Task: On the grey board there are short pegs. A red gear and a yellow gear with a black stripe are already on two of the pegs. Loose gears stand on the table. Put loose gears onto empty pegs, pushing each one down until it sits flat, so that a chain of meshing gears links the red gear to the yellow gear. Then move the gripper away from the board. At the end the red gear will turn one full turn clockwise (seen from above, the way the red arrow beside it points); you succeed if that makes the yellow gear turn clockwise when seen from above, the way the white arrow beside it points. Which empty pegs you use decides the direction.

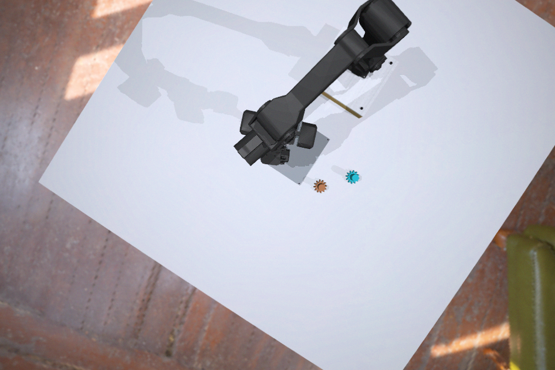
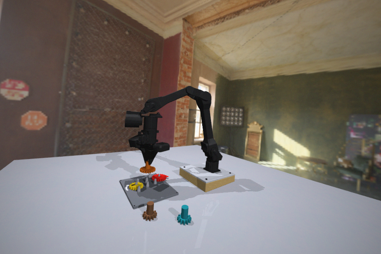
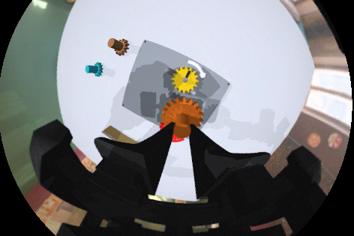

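My gripper tip is now 7 cm above the yellow gear, 5 cm short of it and 2 cm to the right of it. Also, from my gripper tip: brown gear: 19 cm to the left, 7 cm below, 7 cm ahead; then orange gear: 1 cm below; then red gear: 7 cm below, 6 cm behind.
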